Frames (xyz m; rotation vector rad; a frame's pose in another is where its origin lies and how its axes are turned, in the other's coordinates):
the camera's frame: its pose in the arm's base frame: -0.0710 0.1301 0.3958 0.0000 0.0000 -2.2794
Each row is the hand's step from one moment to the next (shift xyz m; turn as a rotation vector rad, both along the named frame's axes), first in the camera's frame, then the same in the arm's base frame.
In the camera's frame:
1: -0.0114 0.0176 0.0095 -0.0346 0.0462 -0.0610
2: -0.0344 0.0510 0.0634 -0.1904 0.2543 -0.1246
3: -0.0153 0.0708 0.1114 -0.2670 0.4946 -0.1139
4: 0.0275 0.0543 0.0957 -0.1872 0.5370 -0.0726
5: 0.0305 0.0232 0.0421 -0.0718 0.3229 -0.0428
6: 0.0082 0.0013 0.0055 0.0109 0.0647 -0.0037
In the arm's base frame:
1: 0.0208 -0.0028 0.0095 0.0576 -0.0038 -0.0610
2: 0.0611 -0.0071 0.0634 0.3170 -0.0209 -0.1246
3: 0.0637 -0.0345 0.1114 0.5493 -0.1191 -0.1139
4: 0.0233 -0.0562 0.0957 0.5296 -0.2073 -0.0726
5: -0.0022 -0.0383 0.0421 0.2919 -0.1556 -0.0428
6: -0.0043 -0.0071 0.0055 0.0420 -0.0504 -0.0037

